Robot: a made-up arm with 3 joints. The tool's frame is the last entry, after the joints.
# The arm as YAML. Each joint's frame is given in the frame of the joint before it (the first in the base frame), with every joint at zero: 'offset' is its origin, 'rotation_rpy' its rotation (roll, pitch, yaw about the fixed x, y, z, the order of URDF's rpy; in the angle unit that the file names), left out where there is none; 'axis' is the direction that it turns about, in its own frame. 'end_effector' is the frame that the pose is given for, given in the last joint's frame.
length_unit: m
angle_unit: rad
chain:
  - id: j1
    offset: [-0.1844, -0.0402, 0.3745]
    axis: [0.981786, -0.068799, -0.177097]
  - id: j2
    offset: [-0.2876, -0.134, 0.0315]
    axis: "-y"
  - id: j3
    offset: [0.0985, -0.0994, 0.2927]
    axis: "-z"
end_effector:
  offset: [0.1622, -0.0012, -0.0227]
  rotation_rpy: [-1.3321, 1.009, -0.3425]
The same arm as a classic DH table. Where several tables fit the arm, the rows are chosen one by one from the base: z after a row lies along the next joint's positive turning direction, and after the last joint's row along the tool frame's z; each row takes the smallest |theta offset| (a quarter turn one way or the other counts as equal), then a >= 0, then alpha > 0; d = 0 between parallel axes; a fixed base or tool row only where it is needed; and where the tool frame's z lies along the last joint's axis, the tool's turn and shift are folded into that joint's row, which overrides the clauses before.
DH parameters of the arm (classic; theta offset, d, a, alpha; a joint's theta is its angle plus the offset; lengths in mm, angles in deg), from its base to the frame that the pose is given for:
base (fixed): 85.99 341.9 -53.0 100.20
j1: 89.29 -473.4 -20.1 -86.05
j2: -79.77 253.3 98.5 90.00
j3: 31.26 -259.4 139.3 97.24
tool (fixed): 58.55 83.8 0.0 0.00

